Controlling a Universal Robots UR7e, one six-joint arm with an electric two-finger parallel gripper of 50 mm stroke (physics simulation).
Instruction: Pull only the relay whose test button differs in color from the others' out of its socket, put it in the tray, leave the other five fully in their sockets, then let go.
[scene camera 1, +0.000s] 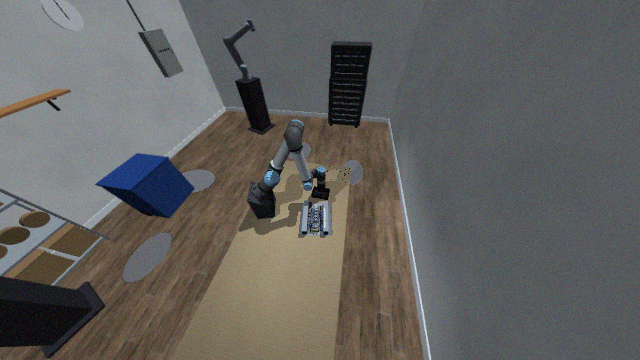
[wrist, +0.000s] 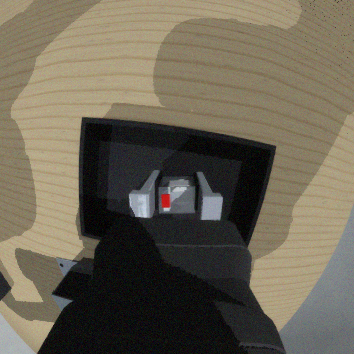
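Seen in the pictures: gripper, fingertip midpoint: (scene camera 1: 321, 192) (wrist: 177, 182); arm's base at its link origin: (scene camera 1: 260, 191).
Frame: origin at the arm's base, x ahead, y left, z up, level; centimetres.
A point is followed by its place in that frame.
Observation:
My gripper (wrist: 177, 182) @(y 37.7, x 38.1, z -21.0 cm) is shut on a relay (wrist: 182, 202) @(y 37.3, x 38.8, z -17.9 cm), a small grey, partly clear block with a red test button. In the wrist view the relay sits between the two pale fingertips, over the inside of the black tray (wrist: 178, 128) @(y 42.0, x 36.2, z -19.1 cm) (scene camera 1: 327, 190) @(y 43.0, x 42.0, z -21.5 cm). How far the relay's lower end is above the tray floor cannot be told. In the scene view the gripper is at the tray, and the relay is too small to make out. The socket panel (scene camera 1: 303, 218) @(y 3.2, x 39.3, z -16.3 cm) stands in front of the tray; its remaining relays are too small to tell apart.
The panel's grey corner (wrist: 64, 265) @(y 18.5, x 28.9, z -22.4 cm) shows at the lower left of the wrist view. The robot's dark base (scene camera 1: 262, 204) @(y -7.7, x 8.6, z -2.5 cm) stands left of the panel. A blue box (scene camera 1: 145, 185) is farther left, and a black rack (scene camera 1: 351, 45) stands at the back wall.

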